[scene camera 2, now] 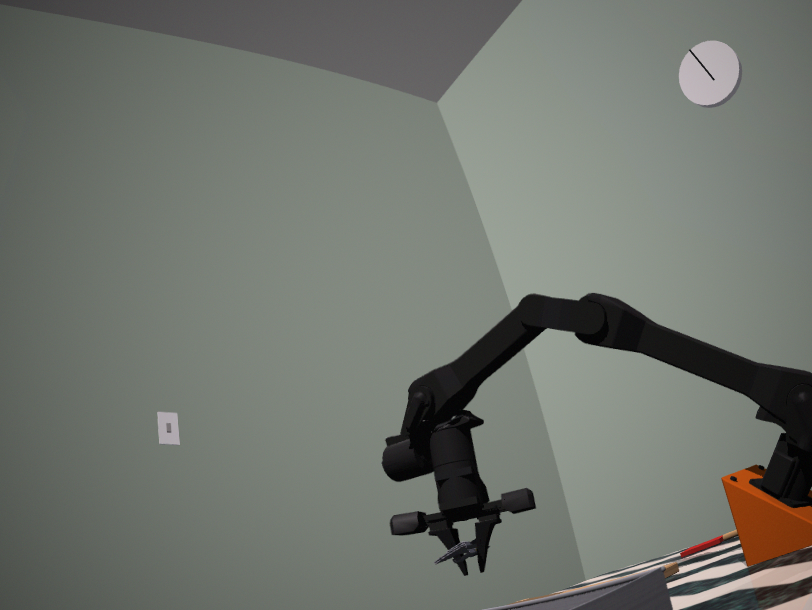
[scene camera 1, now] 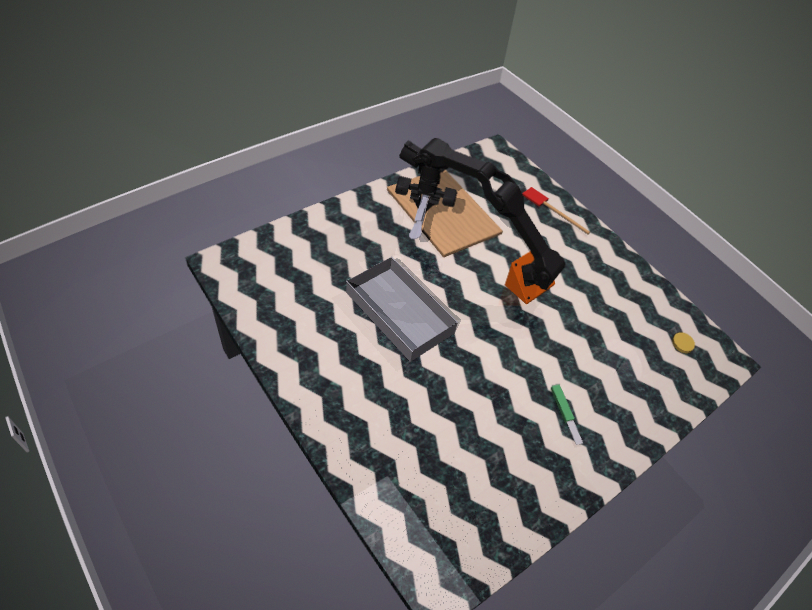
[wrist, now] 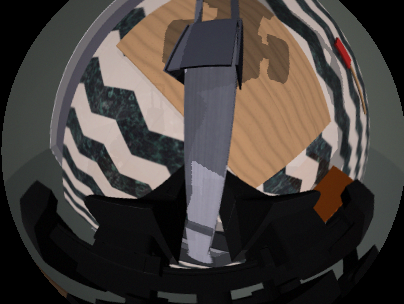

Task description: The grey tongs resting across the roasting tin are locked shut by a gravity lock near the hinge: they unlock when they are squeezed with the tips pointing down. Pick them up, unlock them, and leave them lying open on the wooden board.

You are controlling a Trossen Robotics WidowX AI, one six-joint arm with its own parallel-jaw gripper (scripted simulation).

Labels:
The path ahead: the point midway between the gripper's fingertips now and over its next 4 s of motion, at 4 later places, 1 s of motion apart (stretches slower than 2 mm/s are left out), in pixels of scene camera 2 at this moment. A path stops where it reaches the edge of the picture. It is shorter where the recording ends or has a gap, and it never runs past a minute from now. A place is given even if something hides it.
My gripper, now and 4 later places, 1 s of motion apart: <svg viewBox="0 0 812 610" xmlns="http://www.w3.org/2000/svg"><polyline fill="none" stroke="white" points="474,573 536,565 519,541 517,493 518,507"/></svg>

